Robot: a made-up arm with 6 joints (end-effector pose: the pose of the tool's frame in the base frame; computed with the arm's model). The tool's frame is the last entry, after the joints.
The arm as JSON. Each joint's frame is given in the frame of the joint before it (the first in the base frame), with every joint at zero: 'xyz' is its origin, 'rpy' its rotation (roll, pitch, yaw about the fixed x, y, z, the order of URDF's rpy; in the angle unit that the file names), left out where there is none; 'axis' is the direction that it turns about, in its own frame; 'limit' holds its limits. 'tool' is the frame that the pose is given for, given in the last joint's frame.
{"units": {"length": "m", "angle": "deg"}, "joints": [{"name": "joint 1", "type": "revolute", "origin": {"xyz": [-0.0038, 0.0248, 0.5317]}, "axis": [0.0, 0.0, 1.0], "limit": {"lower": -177.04, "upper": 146.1}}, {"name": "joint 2", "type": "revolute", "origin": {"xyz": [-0.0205, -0.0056, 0.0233], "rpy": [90.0, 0.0, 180.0]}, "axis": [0.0, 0.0, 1.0], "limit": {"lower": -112.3, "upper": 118.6}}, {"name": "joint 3", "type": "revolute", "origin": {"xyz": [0.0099, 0.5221, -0.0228], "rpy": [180.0, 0.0, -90.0]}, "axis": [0.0, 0.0, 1.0], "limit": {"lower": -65.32, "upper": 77.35}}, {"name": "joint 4", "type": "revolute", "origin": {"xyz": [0.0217, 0.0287, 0.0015], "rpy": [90.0, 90.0, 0.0]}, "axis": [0.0, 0.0, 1.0], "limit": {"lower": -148.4, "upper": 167.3}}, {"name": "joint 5", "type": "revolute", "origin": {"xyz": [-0.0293, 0.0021, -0.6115], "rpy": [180.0, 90.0, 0.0]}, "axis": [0.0, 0.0, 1.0], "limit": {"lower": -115.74, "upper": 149.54}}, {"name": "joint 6", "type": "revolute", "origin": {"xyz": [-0.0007, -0.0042, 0.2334], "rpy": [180.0, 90.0, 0.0]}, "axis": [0.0, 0.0, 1.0], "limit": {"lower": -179.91, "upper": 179.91}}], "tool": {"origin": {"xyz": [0.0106, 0.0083, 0.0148], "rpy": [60.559, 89.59, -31.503]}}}
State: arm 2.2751 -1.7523 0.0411 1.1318 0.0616 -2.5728
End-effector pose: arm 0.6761 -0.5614 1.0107 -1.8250 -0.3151 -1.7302
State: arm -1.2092 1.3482 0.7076 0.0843 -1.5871 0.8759
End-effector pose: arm 0.0766 -1.0078 0.3189 0.7113 1.9196 0.1616
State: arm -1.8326 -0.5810 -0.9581 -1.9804 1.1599 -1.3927
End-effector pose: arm 0.0310 -0.1697 0.5238 -0.1307 2.5946 0.4804
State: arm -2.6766 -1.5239 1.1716 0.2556 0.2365 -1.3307
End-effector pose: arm 0.8770 0.7735 0.8025 -1.9288 -0.5318 0.0491
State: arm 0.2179 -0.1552 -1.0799 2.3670 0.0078 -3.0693
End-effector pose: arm 0.3493 0.2738 0.6712 0.5851 0.9481 -0.1389
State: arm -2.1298 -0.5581 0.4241 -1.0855 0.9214 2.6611
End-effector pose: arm -0.2713 -0.1295 1.3669 0.9086 -0.5705 2.3401
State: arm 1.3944 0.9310 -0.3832 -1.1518 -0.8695 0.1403
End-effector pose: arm 0.1814 0.3017 0.2112 -0.2229 2.3139 0.5252
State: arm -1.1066 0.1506 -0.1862 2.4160 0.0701 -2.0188
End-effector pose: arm 0.4536 -0.5128 1.0046 -0.1028 0.5208 -0.9592
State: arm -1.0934 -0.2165 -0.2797 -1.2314 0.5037 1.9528
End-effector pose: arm 0.1206 -0.4402 0.7367 -0.6111 0.4490 -1.5301
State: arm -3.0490 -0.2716 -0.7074 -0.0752 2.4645 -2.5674
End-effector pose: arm -0.4204 0.2822 0.7277 -0.5113 -1.1150 -0.2038
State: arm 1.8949 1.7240 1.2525 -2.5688 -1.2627 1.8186
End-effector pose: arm -0.4982 0.8841 0.0439 1.0609 0.7097 2.5555
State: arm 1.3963 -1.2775 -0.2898 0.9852 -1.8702 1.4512
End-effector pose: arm 0.0968 -0.3523 1.3392 -1.9682 0.2134 0.6745
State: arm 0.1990 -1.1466 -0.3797 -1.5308 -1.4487 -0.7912
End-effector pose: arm 0.1488 0.0017 1.0074 1.2611 1.2881 1.2828
